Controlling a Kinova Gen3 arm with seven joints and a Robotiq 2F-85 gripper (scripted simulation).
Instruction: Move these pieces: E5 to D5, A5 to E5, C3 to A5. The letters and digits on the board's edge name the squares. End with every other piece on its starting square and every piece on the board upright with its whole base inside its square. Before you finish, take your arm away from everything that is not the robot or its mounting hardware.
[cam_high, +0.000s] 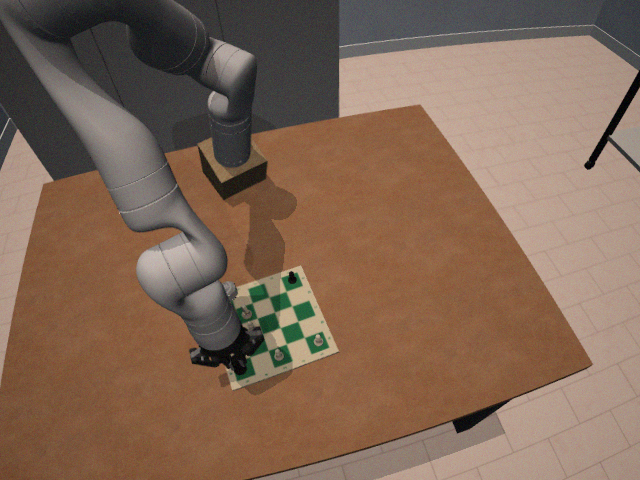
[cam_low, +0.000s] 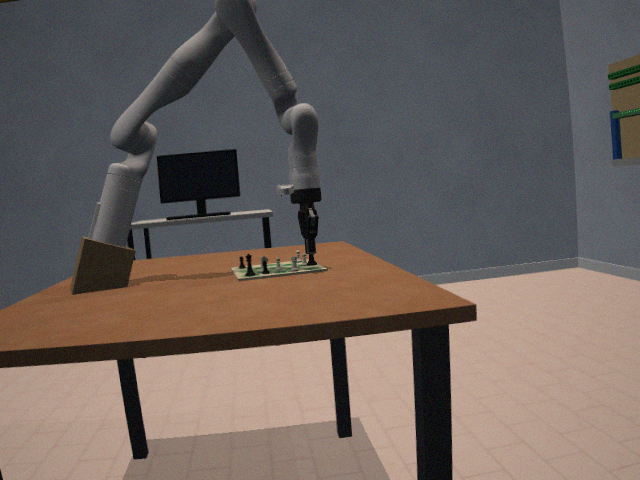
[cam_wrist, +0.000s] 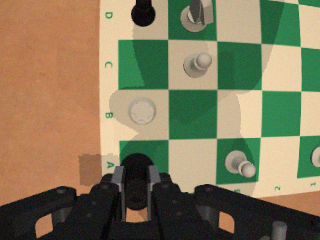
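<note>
Now: hand 4 cm past the white rook and 4 cm above it. Also, from my hand: tall black piece: 2 cm below; chessboard: 9 cm behind, 7 cm to the left, 6 cm below.
</note>
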